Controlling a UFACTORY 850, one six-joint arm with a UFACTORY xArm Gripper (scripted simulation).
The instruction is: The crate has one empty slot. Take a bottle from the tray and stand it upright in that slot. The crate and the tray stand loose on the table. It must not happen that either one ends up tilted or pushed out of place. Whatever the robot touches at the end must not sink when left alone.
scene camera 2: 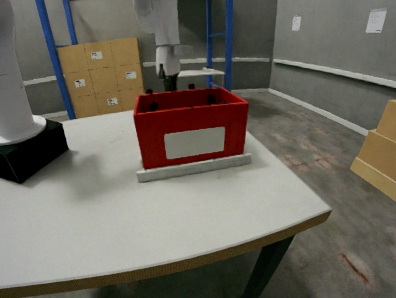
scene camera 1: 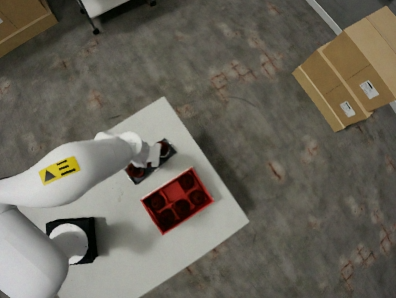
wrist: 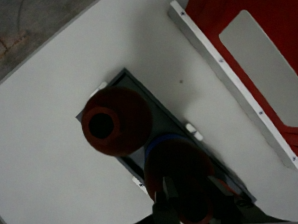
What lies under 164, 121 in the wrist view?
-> A dark tray.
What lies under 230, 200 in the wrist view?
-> My gripper.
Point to a white strip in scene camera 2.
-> At 196, 167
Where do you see a bottle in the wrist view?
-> At 121, 123
